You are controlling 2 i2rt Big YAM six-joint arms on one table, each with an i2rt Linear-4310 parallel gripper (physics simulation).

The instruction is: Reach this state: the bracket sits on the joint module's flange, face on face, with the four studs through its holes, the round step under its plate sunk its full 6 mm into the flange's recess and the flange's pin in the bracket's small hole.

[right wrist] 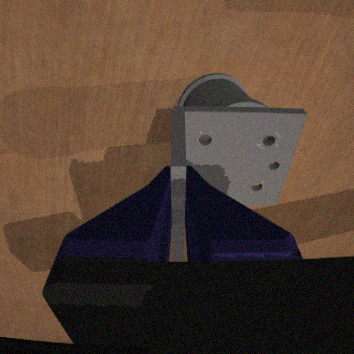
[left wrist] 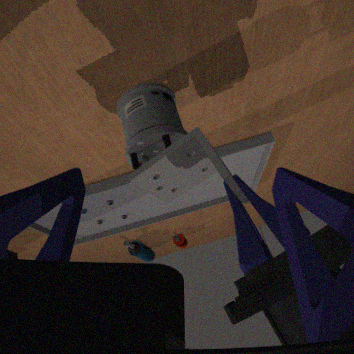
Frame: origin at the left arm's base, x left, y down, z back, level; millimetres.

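Seen in the pictures: left gripper, fingertip midpoint: [left wrist: 178, 178]; right gripper, fingertip midpoint: [right wrist: 177, 176] [left wrist: 229, 179].
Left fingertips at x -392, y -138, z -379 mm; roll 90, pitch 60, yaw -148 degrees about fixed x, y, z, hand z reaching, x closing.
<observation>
A point is followed by its place in that frame.
In the left wrist view the grey cylindrical joint module [left wrist: 149, 116] @(x -456, y -39, z -348 mm) stands on the wooden table, with dark studs [left wrist: 134, 159] @(x -464, y -67, z -320 mm) showing at its flange. The grey bracket [left wrist: 191, 151] @(x -474, y -80, z -369 mm) is at that flange, its plate against the stud ends; the studs still show beside it. My right gripper [right wrist: 177, 176] @(x -500, y -107, z -388 mm) is shut on the bracket's upright web [right wrist: 178, 218] @(x -490, y -125, z -391 mm). The bracket's plate [right wrist: 239, 158] @(x -492, y -88, z -348 mm) shows several dark holes and hides most of the module [right wrist: 214, 91] @(x -510, y -30, z -346 mm). Whether the studs enter the holes I cannot tell. My left gripper [left wrist: 178, 178] @(x -392, y -138, z -379 mm) is open and empty, set back from the module.
A flat grey fixture plate [left wrist: 158, 197] @(x -501, y -94, z -317 mm) with several holes lies beside the module. A small blue cylinder [left wrist: 140, 250] @(x -916, y -32, z -40 mm) and a small red part [left wrist: 180, 240] @(x -1011, y -23, z -122 mm) lie on the table near its edge. The right gripper's dark body [left wrist: 281, 284] @(x -478, y -200, z -398 mm) is close to my left fingers.
</observation>
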